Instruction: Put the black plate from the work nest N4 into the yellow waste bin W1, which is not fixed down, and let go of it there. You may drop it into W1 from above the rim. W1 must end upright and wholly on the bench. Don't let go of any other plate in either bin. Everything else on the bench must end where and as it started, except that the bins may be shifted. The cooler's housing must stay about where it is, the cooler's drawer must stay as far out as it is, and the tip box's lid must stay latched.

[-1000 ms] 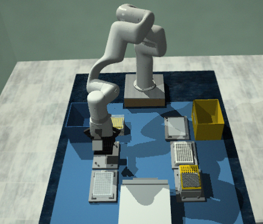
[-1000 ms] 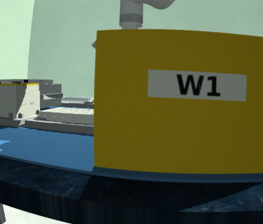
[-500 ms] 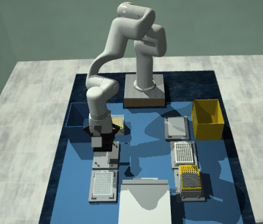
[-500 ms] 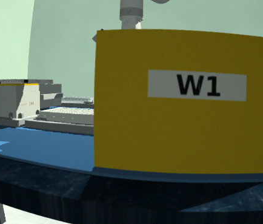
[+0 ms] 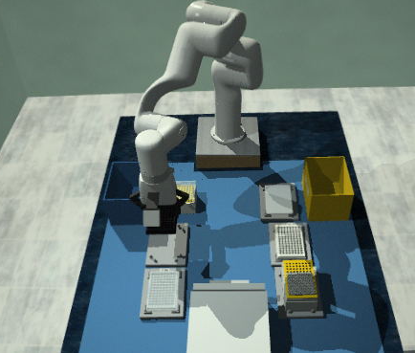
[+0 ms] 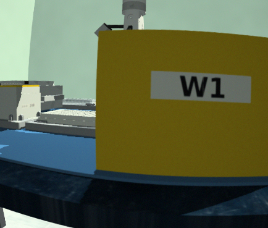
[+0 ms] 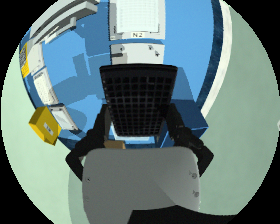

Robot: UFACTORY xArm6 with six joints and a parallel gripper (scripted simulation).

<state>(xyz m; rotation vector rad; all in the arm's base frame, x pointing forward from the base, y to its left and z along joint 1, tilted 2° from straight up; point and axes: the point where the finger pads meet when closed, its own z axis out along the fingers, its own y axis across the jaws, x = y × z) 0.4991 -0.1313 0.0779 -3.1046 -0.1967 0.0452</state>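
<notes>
Right now my hand is 24 cm past the yellow waste bin W1, 48 cm to the right of it and 12 cm above it. From my hand the other things lie so: clear plate: 17 cm ahead, 2 cm to the left, 13 cm below; then grey work nest: 15 cm below; then black plate: 1 cm below.
</notes>
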